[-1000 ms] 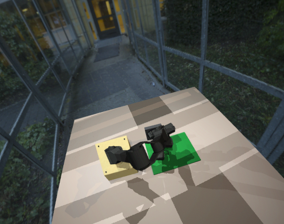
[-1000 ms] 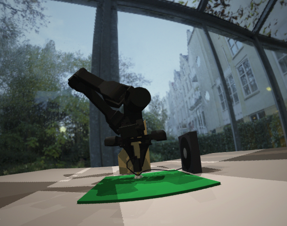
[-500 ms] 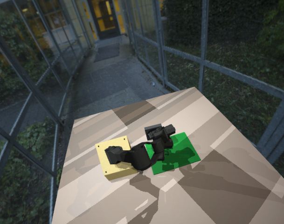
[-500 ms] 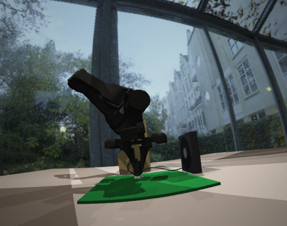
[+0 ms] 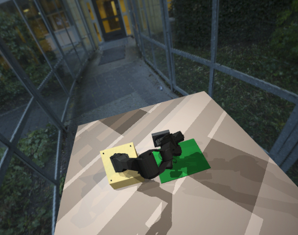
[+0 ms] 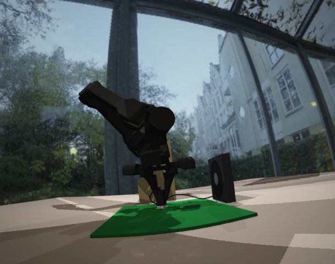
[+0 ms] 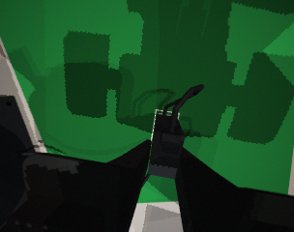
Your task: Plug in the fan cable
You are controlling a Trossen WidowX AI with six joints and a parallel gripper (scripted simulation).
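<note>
Right now my gripper tip is 1 cm short of the black plug and 1 cm below it. The rest, counted from my gripper tip: black fan (2 cm behind, 15 cm to the left, 4 cm above); green board (7 cm ahead, 2 cm to the left, 4 cm below).
</note>
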